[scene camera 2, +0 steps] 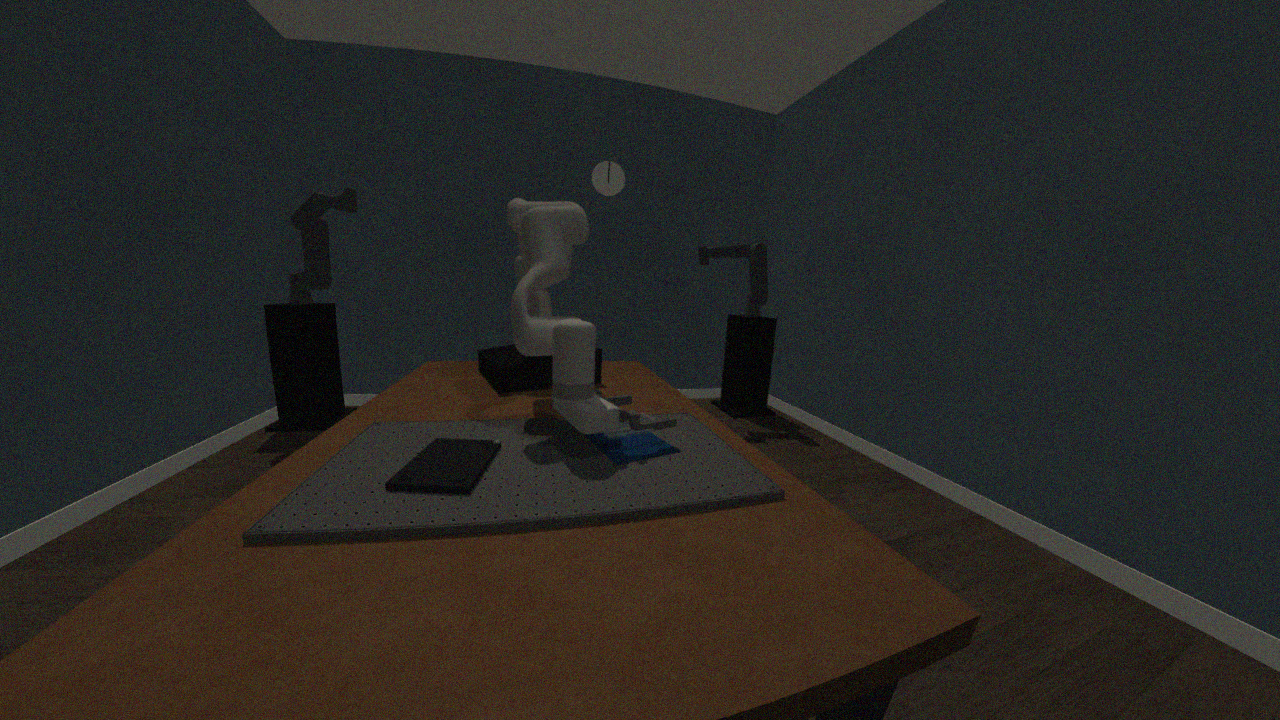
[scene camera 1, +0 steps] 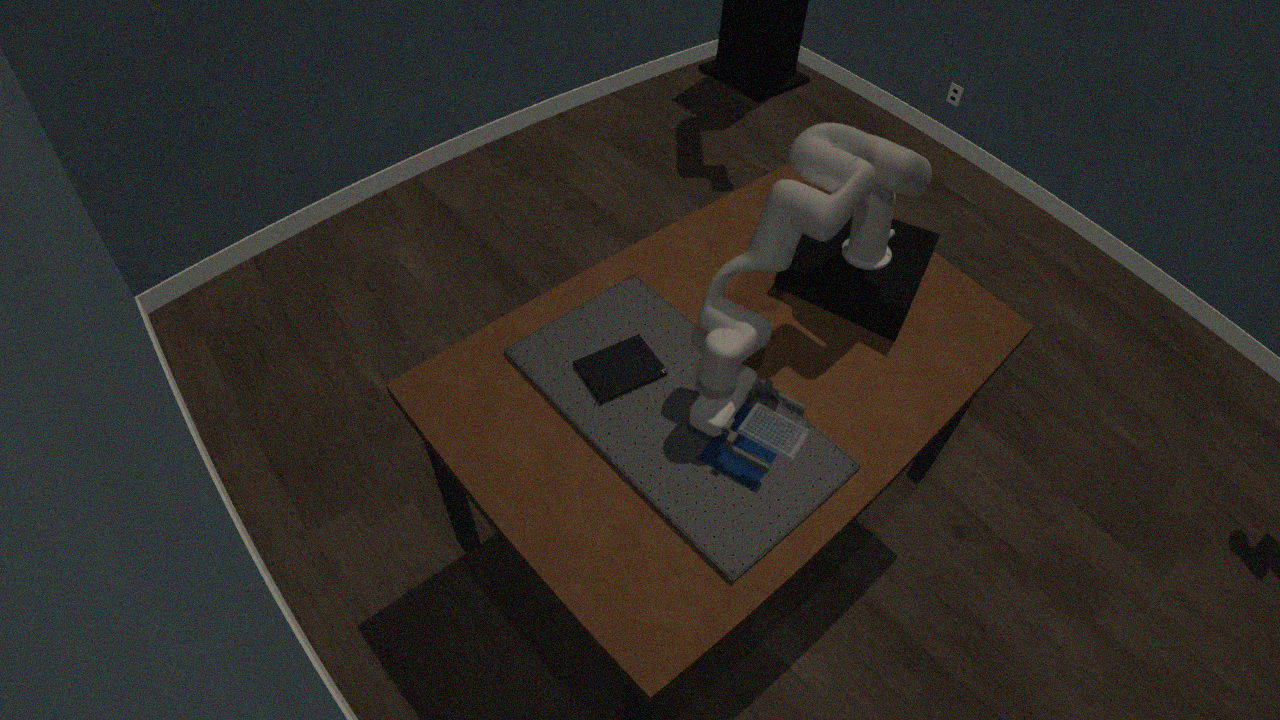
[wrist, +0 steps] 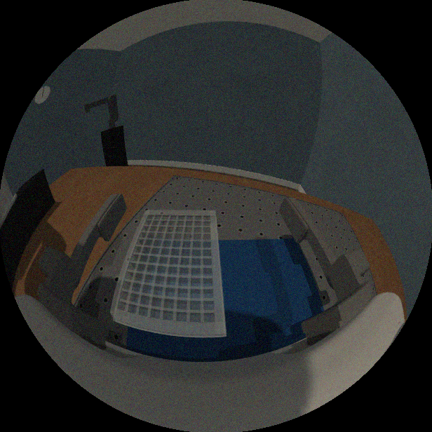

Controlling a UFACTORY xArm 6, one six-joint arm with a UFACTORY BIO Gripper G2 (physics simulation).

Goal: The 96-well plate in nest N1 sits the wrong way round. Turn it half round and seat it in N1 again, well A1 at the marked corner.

same spot on black nest N1: (scene camera 1: 623, 367) = (scene camera 2: 454, 458)
same spot on flat blue square: (wrist: 268, 290) = (scene camera 2: 635, 444)
